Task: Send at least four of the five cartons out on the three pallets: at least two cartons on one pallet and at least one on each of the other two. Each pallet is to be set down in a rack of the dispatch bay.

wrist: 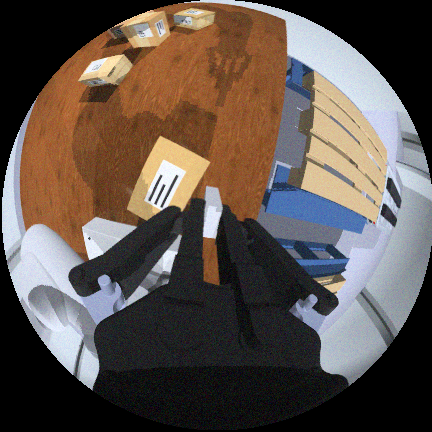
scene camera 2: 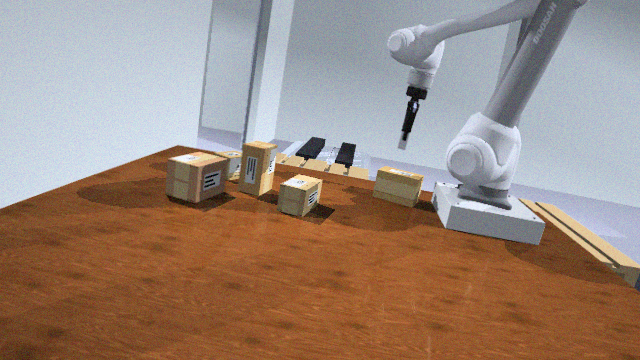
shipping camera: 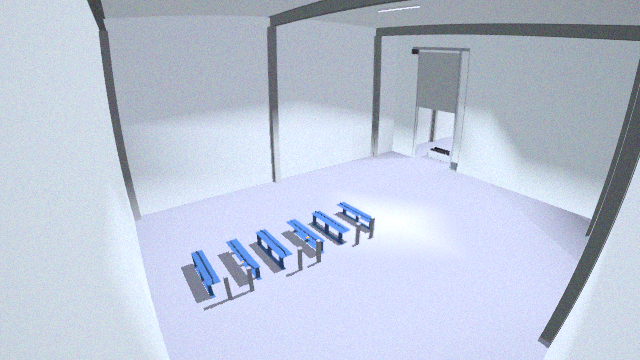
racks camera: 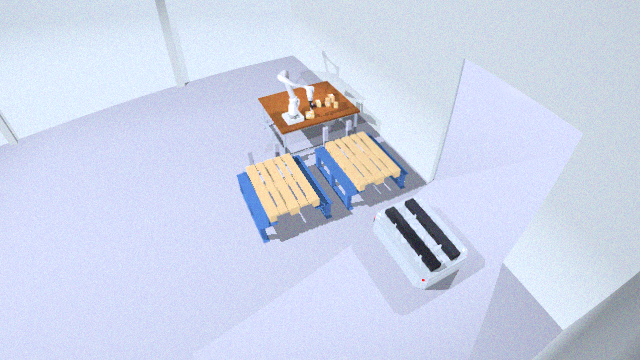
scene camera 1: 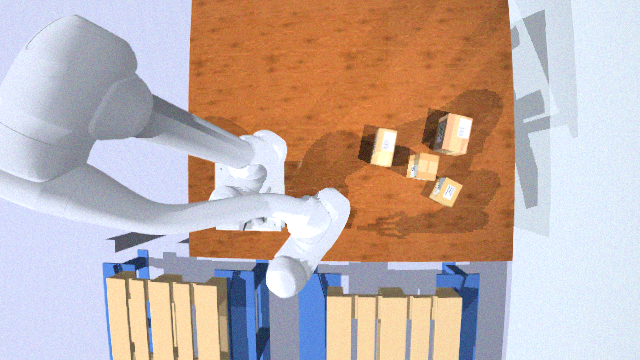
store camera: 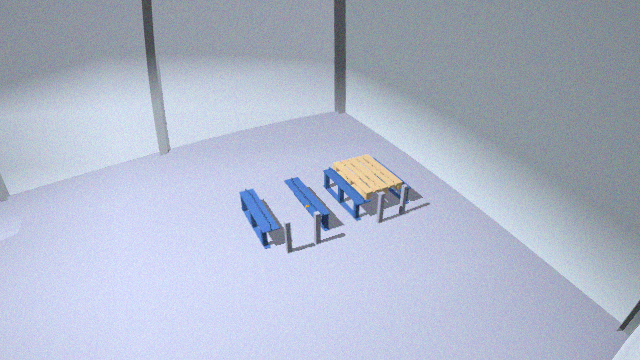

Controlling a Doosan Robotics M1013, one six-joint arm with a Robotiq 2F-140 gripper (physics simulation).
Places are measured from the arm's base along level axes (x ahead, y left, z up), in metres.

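Pixels of known places: gripper, between the fingertips: (wrist: 209,197) (scene camera 2: 400,148) (racks camera: 311,111); arm's base, origin of its link: (wrist: 138,285) (scene camera 2: 482,197) (racks camera: 293,115).
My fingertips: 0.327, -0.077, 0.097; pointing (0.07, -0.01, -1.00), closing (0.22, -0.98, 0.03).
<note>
Ahead of a thing's pixels: the offset from my fingertips to its top centre, as dx, dy, dz. Level surfaces: height alone.
My gripper (scene camera 2: 402,144) (wrist: 209,197) is shut and empty above the table, beside and above a carton {-0.026, +0.073, -0.074} (scene camera 2: 398,187) (wrist: 167,177) (racks camera: 309,115) near the arm's base; the arm hides it in scene camera 1. Four more cartons stand grouped: a large one {+0.511, +0.558, -0.071} (scene camera 1: 454,134) (scene camera 2: 196,177), a tall one {+0.398, +0.386, -0.024} (scene camera 1: 423,166) (scene camera 2: 257,169), one nearer the base {+0.222, +0.440, -0.096} (scene camera 1: 384,147) (scene camera 2: 300,196) and a small one {+0.539, +0.305, -0.096} (scene camera 1: 446,192) (wrist: 195,18). Two pallets (racks camera: 282,187) (racks camera: 362,157) carry no cartons and rest in blue racks by the table. The third pallet (store camera: 367,173) is bare in a store rack.
The table {dz -0.177} (scene camera 1: 300,60) bears the arm's white base (scene camera 2: 492,222). A white mobile carrier (racks camera: 400,250) with two black strips stands on the floor near the pallets. The shipping camera shows blue racks (shipping camera: 272,243) without pallets, with grey posts at one end. Another store rack (store camera: 257,210) holds no pallet.
</note>
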